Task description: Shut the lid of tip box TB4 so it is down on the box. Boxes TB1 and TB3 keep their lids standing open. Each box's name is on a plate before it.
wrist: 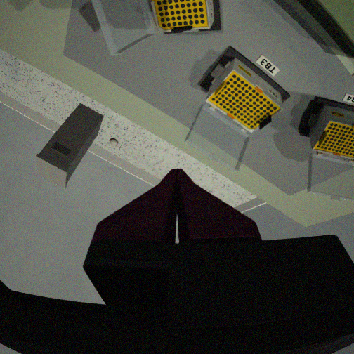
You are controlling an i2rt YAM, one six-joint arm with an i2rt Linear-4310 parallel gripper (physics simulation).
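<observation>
The box at the right edge [336,139] has a yellow tip rack; its name plate [350,98] is cut off and reads "4" in part, matching TB4. Its clear lid [330,175] stands open on the near side. Box TB3 [244,100], with its name plate [268,65], is right of the middle, and its clear lid [218,137] stands open. A third box [181,14] is cut off at the top edge, with its clear lid [122,27] open to the left; its name does not show. My gripper [176,177] is shut and empty, apart from all the boxes in the picture.
A dark grey block-like object [72,140] is at the left, by a speckled pale strip [145,145] that crosses the view diagonally. A small round spot [114,141] lies on the strip. A dark curved edge [310,27] runs across the top right corner.
</observation>
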